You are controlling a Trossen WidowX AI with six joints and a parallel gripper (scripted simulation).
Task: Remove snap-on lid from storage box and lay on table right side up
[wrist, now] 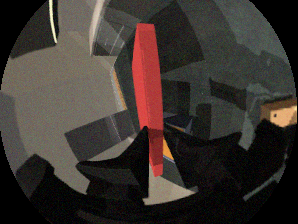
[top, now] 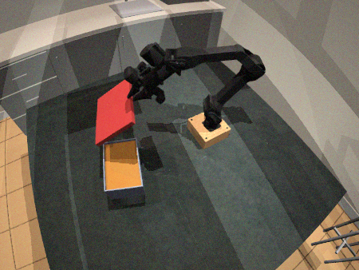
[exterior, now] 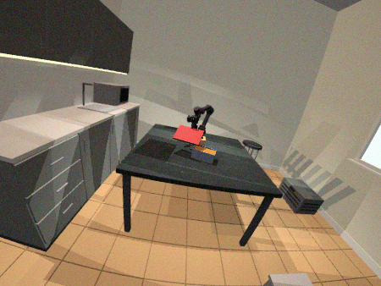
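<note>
Right now the lid is 7 cm ahead of my gripper tip, 2 cm to the right of it and 4 cm below it. From my gripper tip the other things lie so: storage box (13 cm ahead, 15 cm to the left, 18 cm below).
</note>
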